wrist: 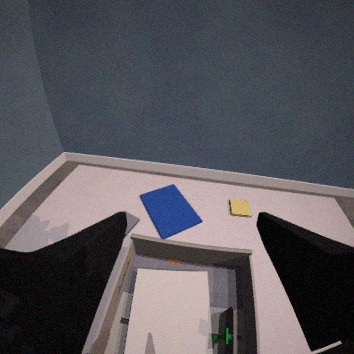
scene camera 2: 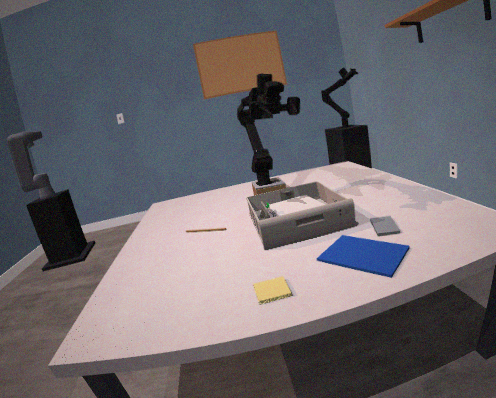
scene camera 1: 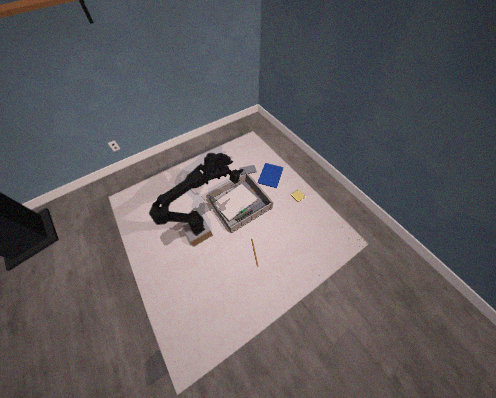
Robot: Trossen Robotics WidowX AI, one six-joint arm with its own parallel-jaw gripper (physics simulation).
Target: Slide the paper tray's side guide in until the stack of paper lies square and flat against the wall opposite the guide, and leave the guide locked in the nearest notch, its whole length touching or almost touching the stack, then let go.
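Seen in the pictures: gripper, fingertip midpoint: [wrist: 192, 219] [scene camera 2: 284, 114] [scene camera 1: 237, 165]; arm's base, link origin: [scene camera 2: 264, 183] [scene camera 1: 197, 229].
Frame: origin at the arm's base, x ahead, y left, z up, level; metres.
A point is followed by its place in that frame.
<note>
The grey paper tray [scene camera 1: 252, 218] {x 0.315, y -0.150, z -0.052 m} [scene camera 2: 280, 235] {x 0.488, y -0.120, z -0.045 m} [wrist: 192, 247] {x 0.482, y -0.025, z 0.008 m} stands on the table. The white stack of paper [scene camera 1: 237, 199] {x 0.334, y 0.024, z -0.043 m} [scene camera 2: 295, 204] {x 0.271, y 0.029, z -0.042 m} [wrist: 170, 305] {x 0.359, y 0.023, z -0.042 m} lies inside it. In the wrist view a strip of tray floor shows between the stack and the left wall, wider toward the near side. The side guide with its green tab [scene camera 1: 243, 211] {x 0.291, y -0.089, z -0.011 m} [scene camera 2: 267, 205] {x 0.305, y -0.091, z -0.005 m} [wrist: 227, 336] {x 0.291, y -0.086, z -0.002 m} stands right of the stack in the wrist view, with a gap between them. The guide's near end is out of that view. My gripper [scene camera 1: 237, 176] [scene camera 2: 294, 105] [wrist: 192, 219] {x 0.351, y 0.012, z 0.297 m} is open and empty, raised above the tray.
A blue notebook [scene camera 1: 270, 175] {x 0.674, y 0.039, z -0.075 m} [scene camera 2: 364, 255] {x 0.697, y 0.033, z -0.075 m} [wrist: 171, 211] {x 0.660, y 0.030, z -0.075 m}, a yellow notepad [scene camera 1: 298, 195] {x 0.691, y -0.227, z -0.073 m} [scene camera 2: 272, 290] {x 0.700, y -0.227, z -0.073 m} [wrist: 240, 208] {x 0.680, y -0.224, z -0.073 m} and a small grey flat block [scene camera 1: 248, 169] {x 0.589, y 0.196, z -0.073 m} [scene camera 2: 385, 225] {x 0.597, y 0.192, z -0.073 m} [wrist: 131, 223] {x 0.600, y 0.159, z -0.073 m} lie beyond the tray. A pencil [scene camera 1: 254, 252] {x 0.176, y -0.320, z -0.077 m} [scene camera 2: 206, 230] {x 0.184, y -0.316, z -0.079 m} lies beside the tray on the guide's side.
</note>
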